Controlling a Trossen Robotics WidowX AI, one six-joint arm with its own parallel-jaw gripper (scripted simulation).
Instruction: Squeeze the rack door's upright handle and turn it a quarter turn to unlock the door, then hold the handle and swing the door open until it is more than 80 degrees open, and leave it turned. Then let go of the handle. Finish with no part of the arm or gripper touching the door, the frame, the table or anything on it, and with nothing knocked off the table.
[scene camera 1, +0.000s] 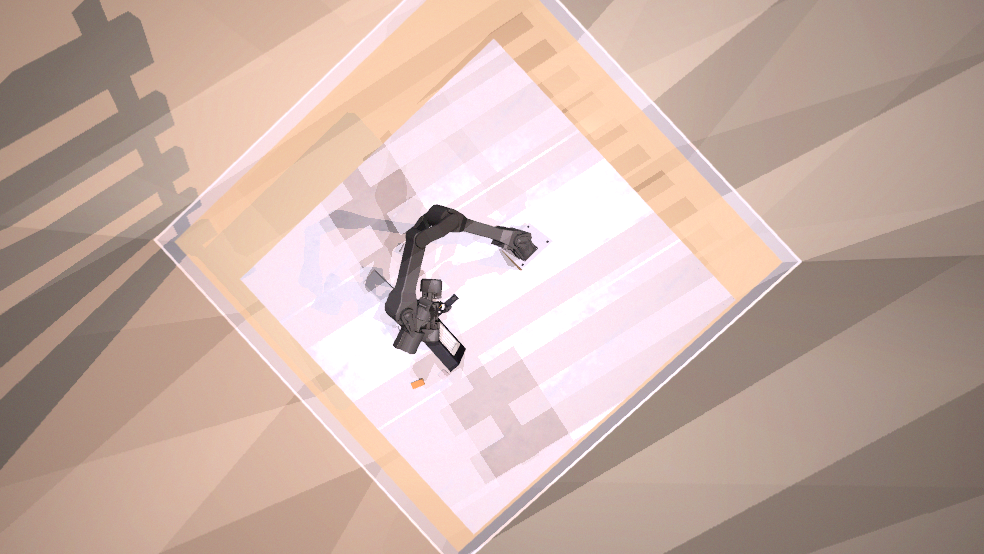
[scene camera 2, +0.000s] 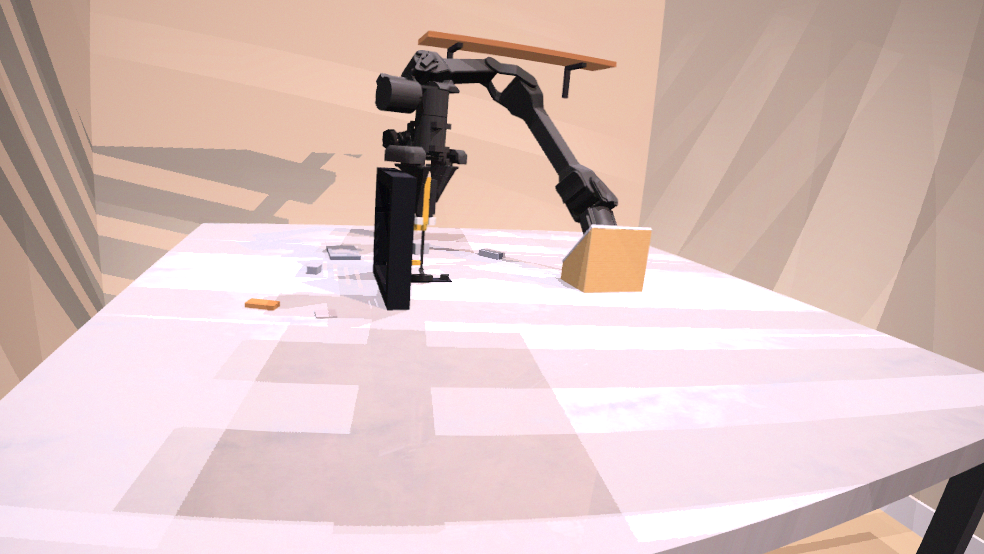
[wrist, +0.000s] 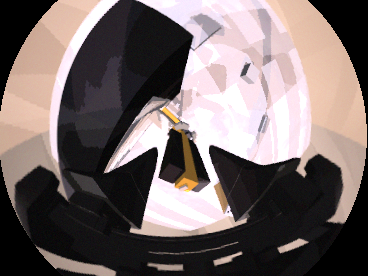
My gripper shows in scene camera 1, in scene camera 2 (425, 203) and in the wrist view. The same spot on my gripper: (wrist: 251, 189) is (scene camera 1: 427, 297). One and the same spot on a rack: (scene camera 1: 444, 355) is (scene camera 2: 402, 175).
